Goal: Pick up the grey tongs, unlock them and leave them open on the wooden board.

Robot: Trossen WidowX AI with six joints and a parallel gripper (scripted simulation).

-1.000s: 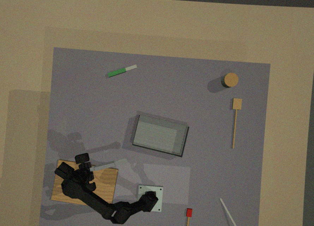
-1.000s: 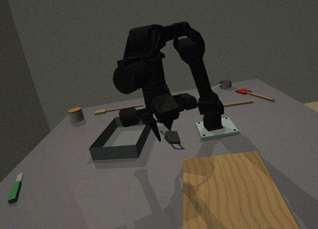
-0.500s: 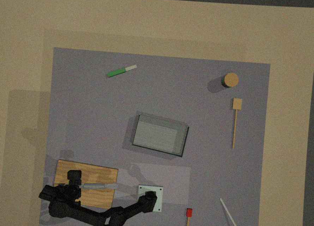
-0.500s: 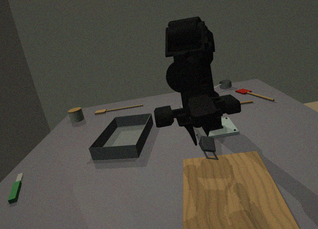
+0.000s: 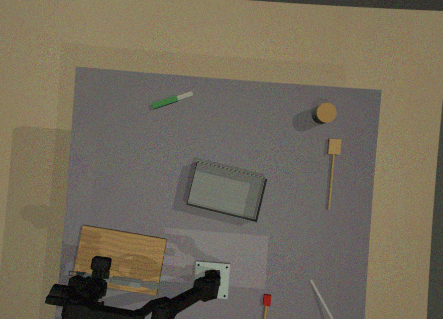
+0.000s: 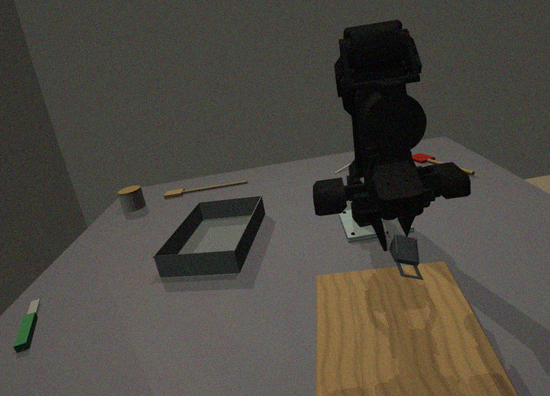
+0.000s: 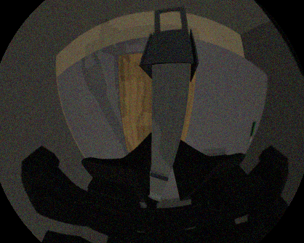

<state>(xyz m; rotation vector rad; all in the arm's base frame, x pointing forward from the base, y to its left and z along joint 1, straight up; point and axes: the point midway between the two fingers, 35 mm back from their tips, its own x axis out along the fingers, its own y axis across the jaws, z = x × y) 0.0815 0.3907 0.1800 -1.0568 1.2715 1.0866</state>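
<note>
Right now the wooden board is 15 cm below my gripper tip. Also, from my gripper tip: roasting tin 46 cm to the right, 29 cm ahead, 13 cm below; then cork-topped pot 87 cm to the right, 60 cm ahead, 12 cm below; then red-headed brush 61 cm to the right, 23 cm behind, 15 cm below.
</note>
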